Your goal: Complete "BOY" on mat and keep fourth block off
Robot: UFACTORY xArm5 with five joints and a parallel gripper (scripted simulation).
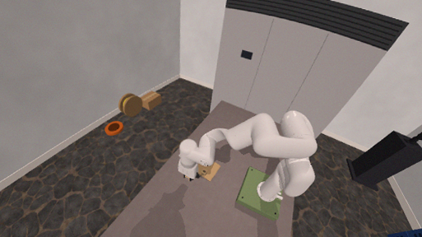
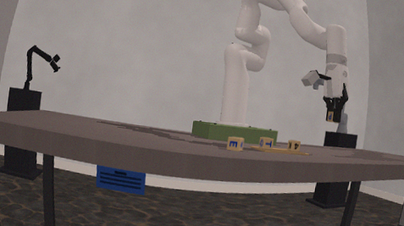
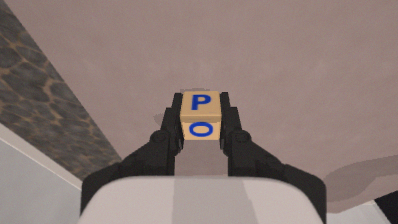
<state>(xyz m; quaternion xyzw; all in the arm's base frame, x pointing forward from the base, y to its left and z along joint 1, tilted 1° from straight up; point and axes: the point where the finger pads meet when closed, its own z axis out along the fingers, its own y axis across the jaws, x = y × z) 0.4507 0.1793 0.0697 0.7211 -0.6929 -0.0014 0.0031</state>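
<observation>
Now: hand 16 cm to the left of the tan mat, 12 cm above it and 4 cm past it.
</observation>
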